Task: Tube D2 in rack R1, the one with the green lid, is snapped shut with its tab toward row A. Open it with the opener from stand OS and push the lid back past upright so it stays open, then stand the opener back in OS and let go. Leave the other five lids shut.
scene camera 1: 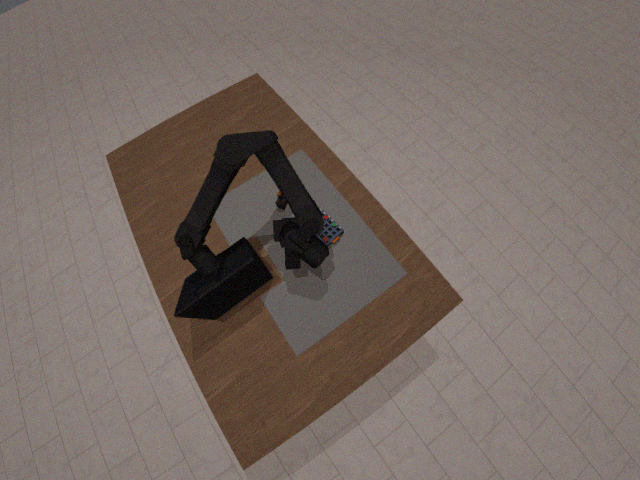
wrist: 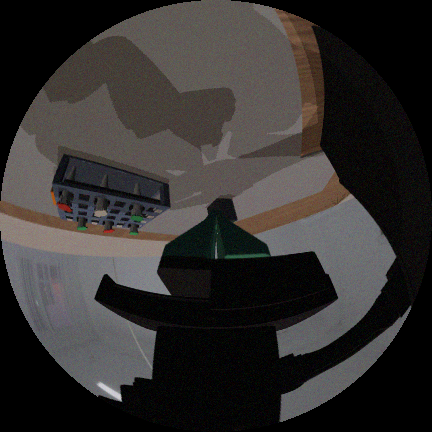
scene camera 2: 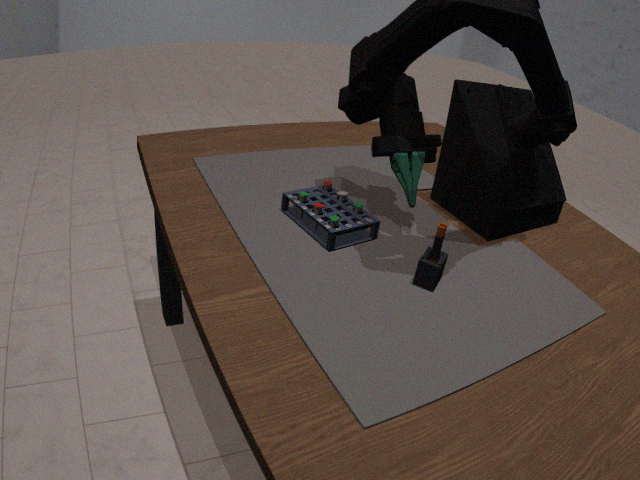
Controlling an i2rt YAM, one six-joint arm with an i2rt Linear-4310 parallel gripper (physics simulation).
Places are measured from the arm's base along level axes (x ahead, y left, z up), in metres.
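Pixels of known places: gripper, between the fingertips: (wrist: 215,215) (scene camera 2: 412,206); arm's base, origin of its link: (scene camera 1: 213,271) (scene camera 2: 516,136).
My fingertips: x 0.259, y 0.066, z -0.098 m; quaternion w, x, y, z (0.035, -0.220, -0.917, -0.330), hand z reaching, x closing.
For each thing: its top centre in the pictures, then the offset to it from my fingertips. Level surfaces: height alone.
- opener, centre of its top: (scene camera 2: 442,225) 0.026 m ahead, 0.105 m left, 0.032 m up
- blue-grey rack R1, centre of its top: (wrist: 101,223) (scene camera 2: 329,197) (scene camera 1: 323,224) 0.103 m ahead, 0.063 m right, 0.011 m down
- grey mat, height of its surface: 0.053 m down
- wooden table, height of its surface: 0.056 m down
My gripper (scene camera 2: 412,204) (wrist: 215,215) is shut, its green fingertips together with nothing between them. It hangs above the mat, between the rack and the stand in the scene camera 2 view. The opener (scene camera 2: 438,240), dark with an orange top, stands slightly tilted in the small dark stand OS (scene camera 2: 428,273) (scene camera 1: 281,203). The stand is largely hidden behind the fingertips in the wrist view. The blue-grey rack R1 (scene camera 2: 330,242) (wrist: 166,195) holds tubes with green, red and whitish lids. All six lids look shut. Row marks are unreadable, so I cannot tell which green lid is D2.
The grey mat (scene camera 1: 330,310) (scene camera 2: 382,361) lies on the wooden table (scene camera 1: 361,379) (scene camera 2: 217,289). The arm's black base (scene camera 1: 222,284) (scene camera 2: 491,170) stands beside the mat. In the scene camera 1 view the forearm and wrist partly cover the rack.
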